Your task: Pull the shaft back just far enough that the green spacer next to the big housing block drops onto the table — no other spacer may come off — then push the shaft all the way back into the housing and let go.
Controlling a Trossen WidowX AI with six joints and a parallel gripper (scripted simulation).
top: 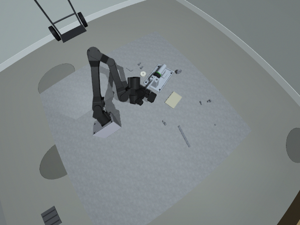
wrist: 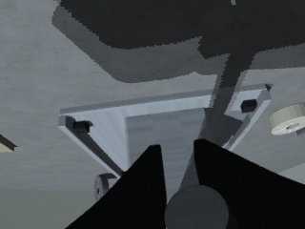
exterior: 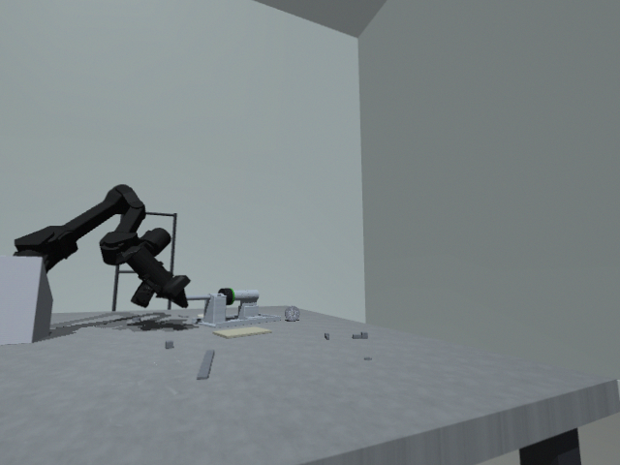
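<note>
Now: gripper tip 5 cm short of the grey shaft, 2 cm to the right of it and 2 cm below it. Round my gripper tip: green spacer 13 cm ahead, 4 cm to the left, 2 cm above; white ring 8 cm ahead, 16 cm to the left, 5 cm below; dark spacer 11 cm ahead, 3 cm to the left, 2 cm above.
</note>
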